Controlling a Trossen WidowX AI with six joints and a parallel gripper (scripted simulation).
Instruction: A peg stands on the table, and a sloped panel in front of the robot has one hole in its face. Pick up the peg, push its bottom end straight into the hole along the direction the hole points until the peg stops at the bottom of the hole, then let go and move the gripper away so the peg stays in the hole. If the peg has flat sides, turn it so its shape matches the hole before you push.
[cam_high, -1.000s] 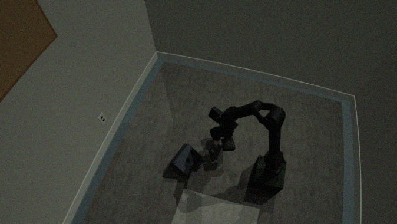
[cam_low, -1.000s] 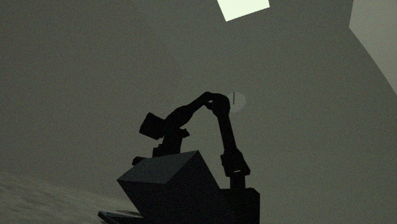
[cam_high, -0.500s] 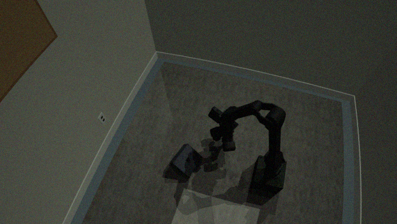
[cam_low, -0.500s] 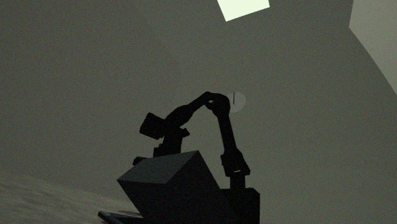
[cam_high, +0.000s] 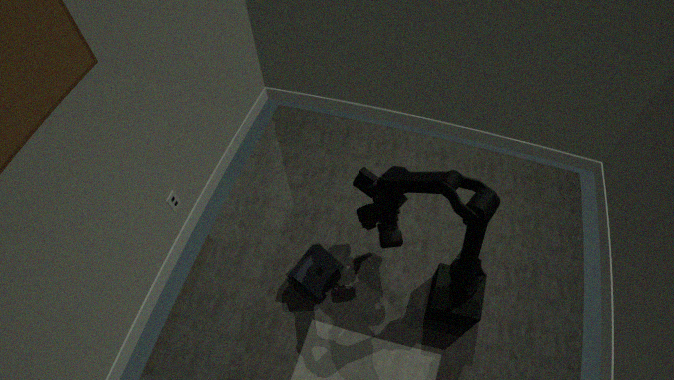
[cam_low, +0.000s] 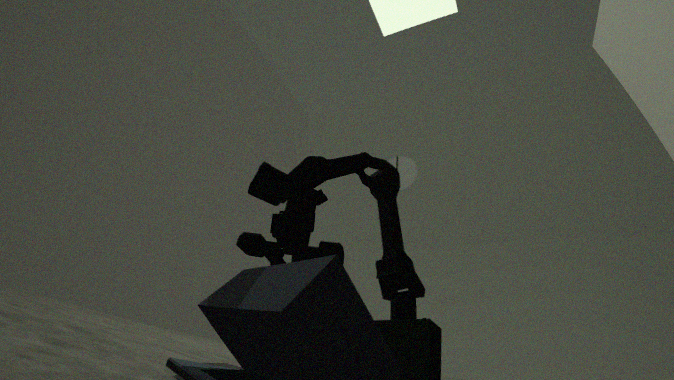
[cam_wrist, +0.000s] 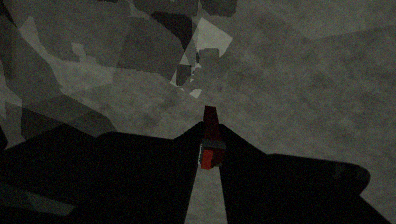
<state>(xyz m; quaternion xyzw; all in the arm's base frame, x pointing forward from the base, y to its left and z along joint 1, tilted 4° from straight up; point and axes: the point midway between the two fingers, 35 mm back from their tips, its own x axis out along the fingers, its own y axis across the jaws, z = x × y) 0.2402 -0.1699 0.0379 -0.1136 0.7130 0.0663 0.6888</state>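
Now: the sloped panel 19 cm ahead of my gripper tip, 14 cm to the left of it and 6 cm below it. Round my gripper tip: red peg (2 cm above).
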